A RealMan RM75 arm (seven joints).
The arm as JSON. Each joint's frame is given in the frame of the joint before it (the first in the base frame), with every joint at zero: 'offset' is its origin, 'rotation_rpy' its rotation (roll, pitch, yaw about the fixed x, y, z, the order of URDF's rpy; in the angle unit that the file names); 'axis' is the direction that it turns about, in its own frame. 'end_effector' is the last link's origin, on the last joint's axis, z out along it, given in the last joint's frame.
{
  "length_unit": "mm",
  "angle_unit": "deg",
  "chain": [
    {
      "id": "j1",
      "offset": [
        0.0,
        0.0,
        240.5
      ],
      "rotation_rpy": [
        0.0,
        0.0,
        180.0
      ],
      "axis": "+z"
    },
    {
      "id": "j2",
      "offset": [
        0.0,
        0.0,
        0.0
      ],
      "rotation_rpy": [
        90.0,
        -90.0,
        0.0
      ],
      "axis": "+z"
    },
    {
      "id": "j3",
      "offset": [
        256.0,
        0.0,
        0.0
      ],
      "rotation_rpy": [
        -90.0,
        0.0,
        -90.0
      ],
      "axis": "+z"
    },
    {
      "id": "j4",
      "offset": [
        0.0,
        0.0,
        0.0
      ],
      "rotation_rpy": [
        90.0,
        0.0,
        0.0
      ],
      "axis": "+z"
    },
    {
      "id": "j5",
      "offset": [
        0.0,
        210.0,
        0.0
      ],
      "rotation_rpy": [
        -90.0,
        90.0,
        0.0
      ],
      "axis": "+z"
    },
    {
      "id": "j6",
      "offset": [
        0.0,
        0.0,
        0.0
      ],
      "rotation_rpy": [
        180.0,
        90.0,
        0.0
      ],
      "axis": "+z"
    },
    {
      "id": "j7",
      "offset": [
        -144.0,
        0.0,
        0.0
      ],
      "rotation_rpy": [
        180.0,
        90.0,
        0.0
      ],
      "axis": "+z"
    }
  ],
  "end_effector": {
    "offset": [
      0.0,
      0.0,
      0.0
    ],
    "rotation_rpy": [
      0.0,
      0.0,
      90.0
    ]
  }
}
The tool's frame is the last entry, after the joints.
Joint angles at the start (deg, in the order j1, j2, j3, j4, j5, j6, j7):
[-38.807, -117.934, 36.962, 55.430, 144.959, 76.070, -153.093]
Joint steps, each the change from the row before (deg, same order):
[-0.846, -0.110, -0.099, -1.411, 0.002, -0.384, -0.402]
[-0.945, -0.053, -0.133, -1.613, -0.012, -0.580, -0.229]
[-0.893, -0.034, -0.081, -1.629, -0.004, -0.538, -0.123]
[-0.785, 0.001, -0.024, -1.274, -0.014, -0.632, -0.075]
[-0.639, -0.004, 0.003, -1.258, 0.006, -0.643, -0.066]
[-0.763, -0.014, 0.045, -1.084, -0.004, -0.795, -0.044]
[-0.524, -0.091, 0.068, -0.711, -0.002, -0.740, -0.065]
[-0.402, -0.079, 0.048, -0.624, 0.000, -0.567, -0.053]
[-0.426, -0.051, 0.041, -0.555, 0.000, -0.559, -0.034]
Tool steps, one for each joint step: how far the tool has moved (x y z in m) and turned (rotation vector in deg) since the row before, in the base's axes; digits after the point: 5 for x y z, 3 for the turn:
[0.00301, 0.00225, -0.00579, -0.598, -0.836, 0.298]
[0.00312, 0.00276, -0.00584, -0.539, -0.742, 0.178]
[0.00286, 0.00228, -0.00596, -0.646, -0.641, 0.126]
[0.00277, 0.00256, -0.00428, -0.323, -0.374, -0.018]
[0.00179, 0.00183, -0.00432, -0.336, -0.317, 0.107]
[0.00303, 0.00290, -0.00361, -0.101, -0.168, -0.142]
[0.00227, 0.00219, -0.00286, 0.060, -0.084, -0.092]
[0.00163, 0.00146, -0.00259, -0.020, -0.100, -0.024]
[0.00187, 0.00173, -0.00208, 0.045, -0.049, -0.097]

